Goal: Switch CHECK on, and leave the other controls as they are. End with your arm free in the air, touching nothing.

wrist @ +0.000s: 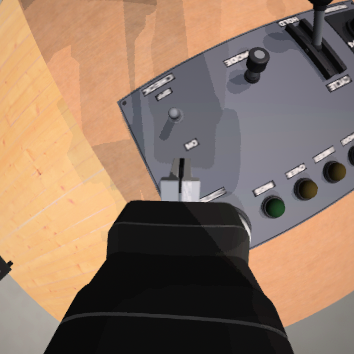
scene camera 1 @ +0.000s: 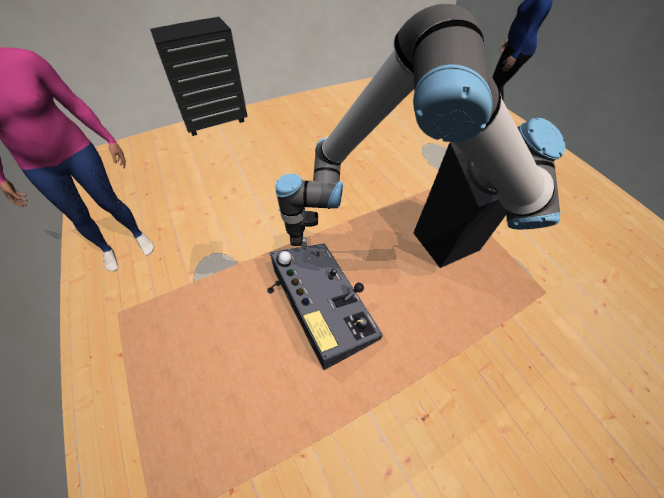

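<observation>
The CHECK toggle (scene camera 1: 317, 253) (wrist: 174, 114) is a small grey lever near one end of the dark control panel (scene camera 1: 316, 270) (wrist: 200, 120). In the wrist view it is seen almost end-on, between the OFF label (wrist: 164, 94) and the ON label (wrist: 191, 144). It appears to lean toward ON, with its shadow falling down and to the left. My gripper (scene camera 1: 304, 242) (wrist: 181, 168) is shut and empty. Its fingertips are over the panel on the ON side of the toggle, apart from the lever in the wrist view. Their exact height is hard to tell.
The MODE knob (scene camera 1: 333, 273) (wrist: 258, 59), a slotted lever (scene camera 1: 358, 287) (wrist: 318, 30) and a small joystick (scene camera 1: 360, 322) stand along the panel. A white dome (scene camera 1: 284, 258), a green button (scene camera 1: 290, 272) (wrist: 274, 207) and other buttons line the opposite side. Two people stand farther off.
</observation>
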